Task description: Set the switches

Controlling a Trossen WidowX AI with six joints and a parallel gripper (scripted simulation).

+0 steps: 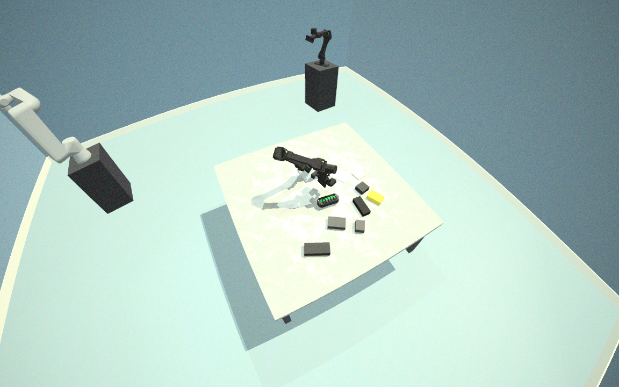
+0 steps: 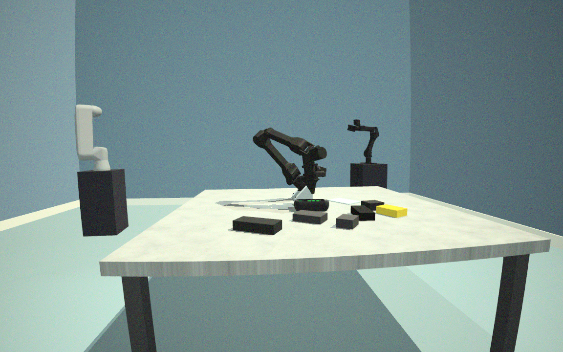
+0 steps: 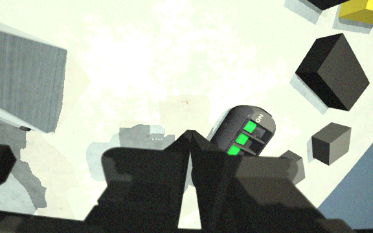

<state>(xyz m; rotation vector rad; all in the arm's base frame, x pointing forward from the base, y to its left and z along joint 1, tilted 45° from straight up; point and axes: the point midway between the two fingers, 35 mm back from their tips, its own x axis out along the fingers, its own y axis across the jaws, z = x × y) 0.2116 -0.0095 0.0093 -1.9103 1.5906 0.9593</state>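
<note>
The flat grey block lies 250 mm ahead of my gripper tip, 90 mm to the right of it and 50 mm below it. Also, from my gripper tip: white sheet (330 mm to the left, 60 mm below, 10 mm ahead); then yellow block (270 mm to the left, 250 mm ahead, 50 mm below); then small grey cube (360 mm ahead, 40 mm below, 10 mm to the left).
</note>
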